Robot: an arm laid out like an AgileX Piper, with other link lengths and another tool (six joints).
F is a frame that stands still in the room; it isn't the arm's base.
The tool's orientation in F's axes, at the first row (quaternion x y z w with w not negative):
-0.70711 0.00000 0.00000 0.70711
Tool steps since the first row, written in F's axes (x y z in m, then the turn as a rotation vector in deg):
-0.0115 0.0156 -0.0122 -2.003 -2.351 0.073
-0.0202 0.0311 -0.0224 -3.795 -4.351 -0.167
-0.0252 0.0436 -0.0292 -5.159 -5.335 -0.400
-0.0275 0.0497 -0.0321 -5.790 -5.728 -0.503
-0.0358 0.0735 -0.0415 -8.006 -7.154 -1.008
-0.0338 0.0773 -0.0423 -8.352 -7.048 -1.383
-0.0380 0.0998 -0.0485 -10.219 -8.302 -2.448
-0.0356 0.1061 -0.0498 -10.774 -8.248 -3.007
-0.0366 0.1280 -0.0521 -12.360 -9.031 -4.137
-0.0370 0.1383 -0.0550 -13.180 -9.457 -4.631
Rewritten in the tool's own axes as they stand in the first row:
-0.0115 0.0122 0.0156 -2.003 -0.073 -2.351
-0.0202 0.0224 0.0311 -3.795 0.167 -4.351
-0.0252 0.0292 0.0436 -5.159 0.400 -5.335
-0.0275 0.0321 0.0497 -5.790 0.503 -5.728
-0.0358 0.0415 0.0735 -8.006 1.008 -7.154
-0.0338 0.0423 0.0773 -8.352 1.383 -7.048
-0.0380 0.0485 0.0998 -10.219 2.448 -8.302
-0.0356 0.0498 0.1061 -10.774 3.007 -8.248
-0.0366 0.0521 0.1280 -12.360 4.137 -9.031
-0.0370 0.0550 0.1383 -13.180 4.631 -9.457

